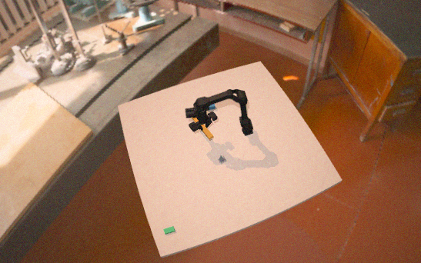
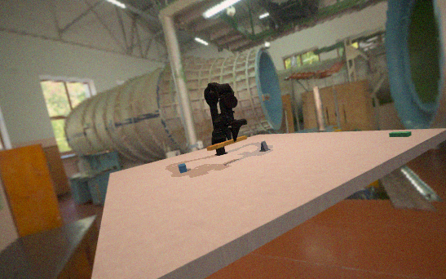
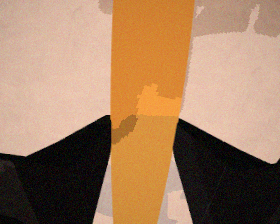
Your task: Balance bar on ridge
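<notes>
My gripper tip is now 3 cm to the left of the orange bar and 1 cm short of it. Round my gripper tip: green block: 57 cm to the left, 45 cm ahead, 9 cm below; then blue block: 24 cm to the right, 13 cm behind, 8 cm below.
</notes>
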